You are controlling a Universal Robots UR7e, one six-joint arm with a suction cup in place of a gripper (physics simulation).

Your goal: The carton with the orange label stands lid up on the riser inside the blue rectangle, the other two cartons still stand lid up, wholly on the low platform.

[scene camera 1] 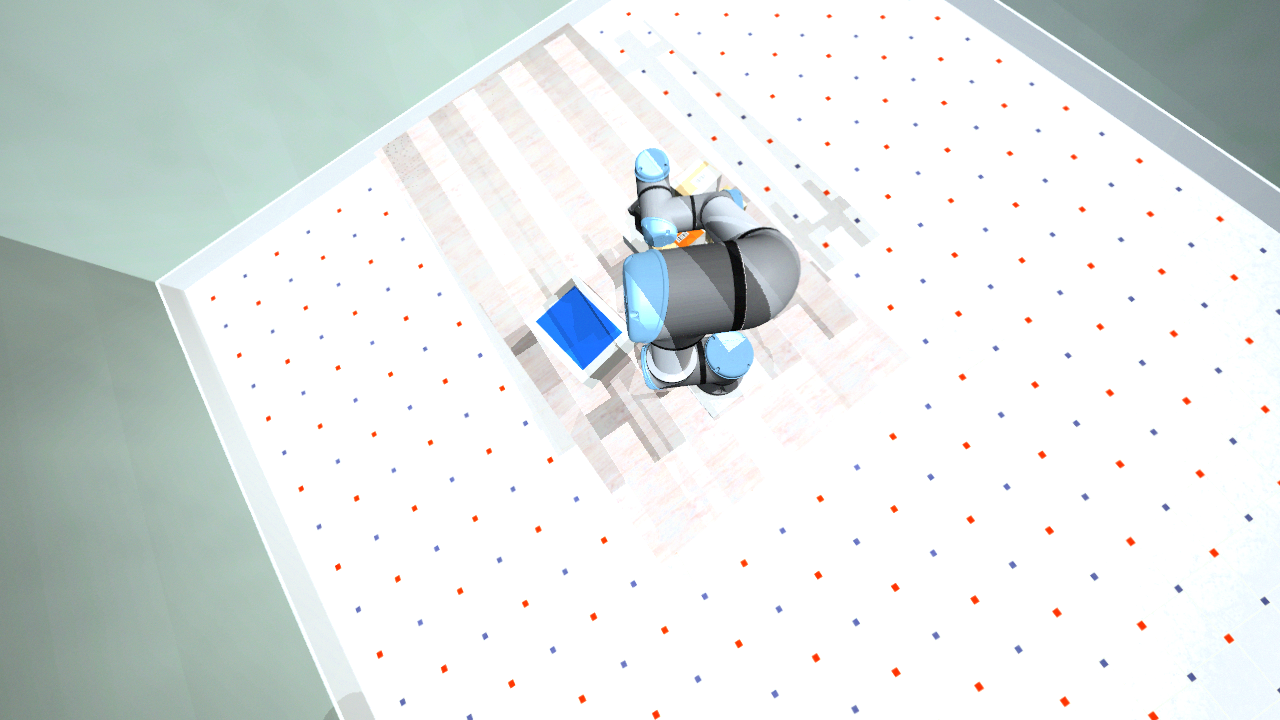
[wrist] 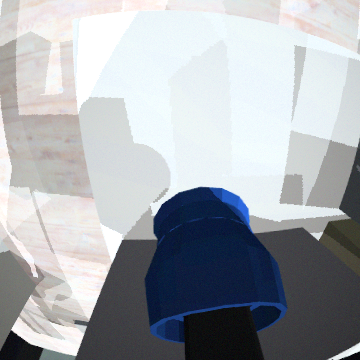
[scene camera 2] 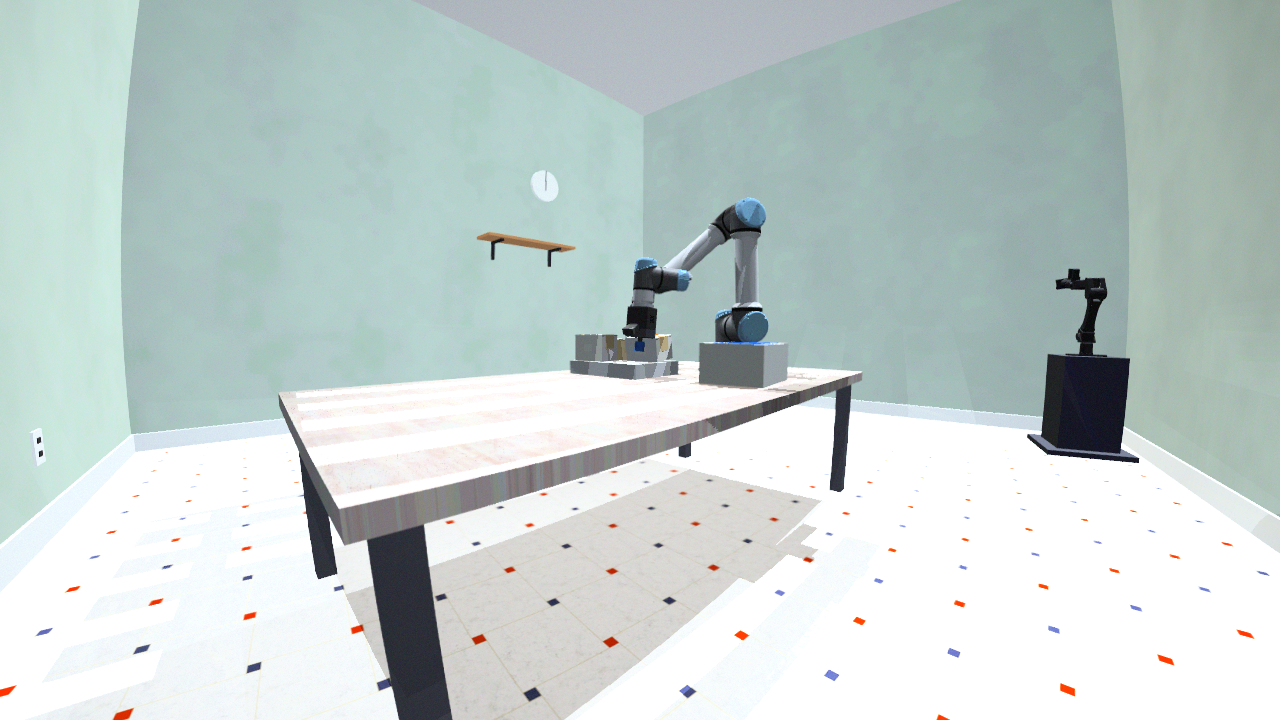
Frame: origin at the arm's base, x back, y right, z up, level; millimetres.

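Where they show: hand at its tool point: (wrist: 201,228) (scene camera 2: 639,351).
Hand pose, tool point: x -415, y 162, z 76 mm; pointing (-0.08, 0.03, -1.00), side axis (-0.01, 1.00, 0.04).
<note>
Each offset is from my tool point to the top centre of the thing. "spot": to the spot under its first point. Level surfaces: height alone.
In the wrist view my blue suction cup (wrist: 201,200) hangs over the dark grey lid @[spot: dx +40, dy +56, dz +14 mm] (wrist: 314,286) of a carton. Its tip shows just past the lid's far edge, against the white low platform @[dx +43, dy +98, dz -38 mm] (wrist: 143,53). I see nothing stuck to the cup. From above, the carton's orange label @[dx +102, dy +37, dz +58 mm] (scene camera 1: 689,237) peeks out under the forearm, and the cup itself is hidden. In the side view the cup (scene camera 2: 637,340) is level with the carton tops on the platform (scene camera 2: 617,369). The blue rectangle @[dx +61, dy -360, dz +34 mm] (scene camera 1: 577,326) on the riser is bare. Another carton @[spot: dx -40, dy +81, dz -38 mm] (wrist: 321,107) stands to the right.
The arm stands on a grey pedestal (scene camera 2: 743,362) at the far end of the wooden table @[dz -86 mm] (scene camera 2: 536,429). A third carton's tan side @[spot: dx +50, dy +119, dz -22 mm] (wrist: 343,232) is close on the right. A camera stand on a black plinth (scene camera 2: 1085,403) is off to the right.
</note>
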